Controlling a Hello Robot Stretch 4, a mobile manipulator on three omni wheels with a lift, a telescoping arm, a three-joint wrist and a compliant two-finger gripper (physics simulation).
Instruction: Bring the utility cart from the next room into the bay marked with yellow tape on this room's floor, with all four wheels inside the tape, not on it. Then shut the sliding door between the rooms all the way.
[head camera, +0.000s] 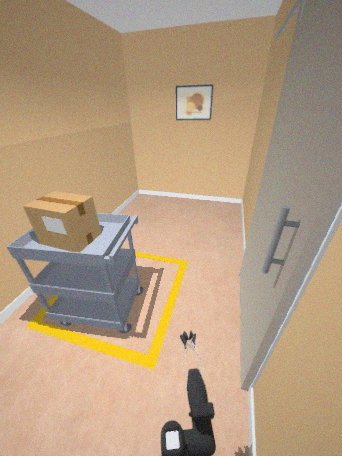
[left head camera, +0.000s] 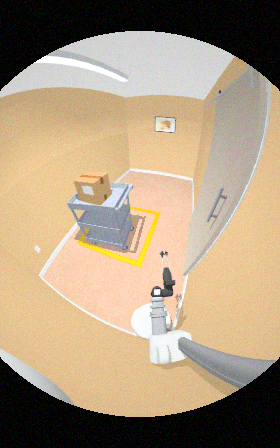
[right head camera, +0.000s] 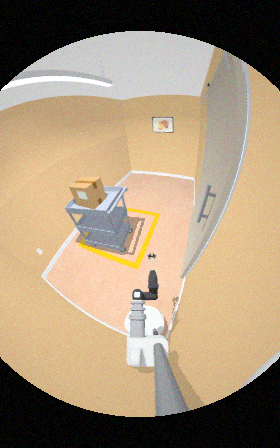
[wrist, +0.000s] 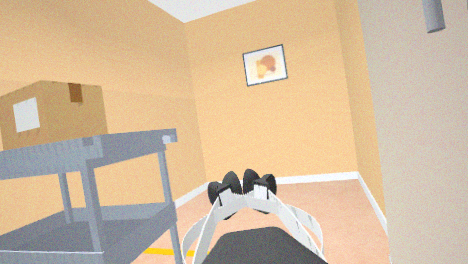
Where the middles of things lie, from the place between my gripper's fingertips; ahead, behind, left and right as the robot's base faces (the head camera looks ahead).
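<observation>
The cardboard box (head camera: 66, 221) is 160 mm above my hand, and it is also 700 mm ahead of my hand and 670 mm to the left of it.
</observation>
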